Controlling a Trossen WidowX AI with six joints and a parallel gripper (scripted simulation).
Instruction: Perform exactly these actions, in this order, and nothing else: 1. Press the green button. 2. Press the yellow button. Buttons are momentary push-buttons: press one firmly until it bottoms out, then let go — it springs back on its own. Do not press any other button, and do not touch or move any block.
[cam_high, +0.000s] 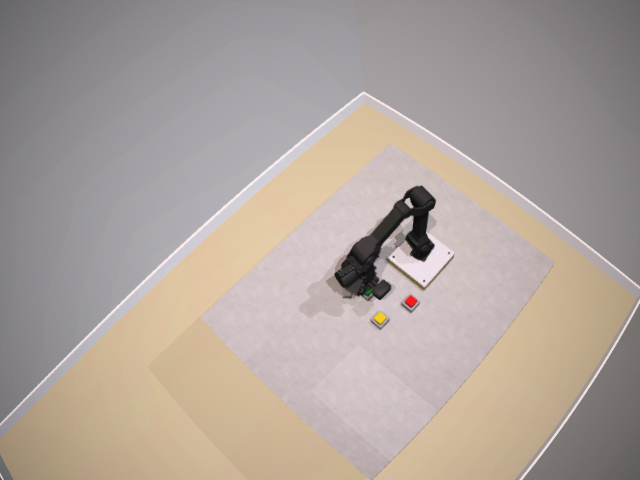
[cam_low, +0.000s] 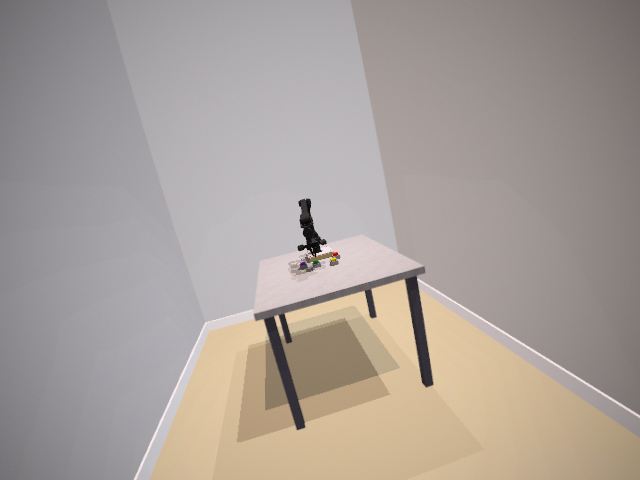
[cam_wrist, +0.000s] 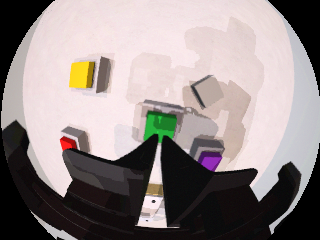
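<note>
Now: the green button 30 mm below my gripper tip. Also, from my gripper tip: yellow button 70 mm ahead, 100 mm to the left, 30 mm below; then small grey block 40 mm ahead, 60 mm to the right, 50 mm below; then purple button 60 mm behind, 70 mm to the right, 30 mm below.
</note>
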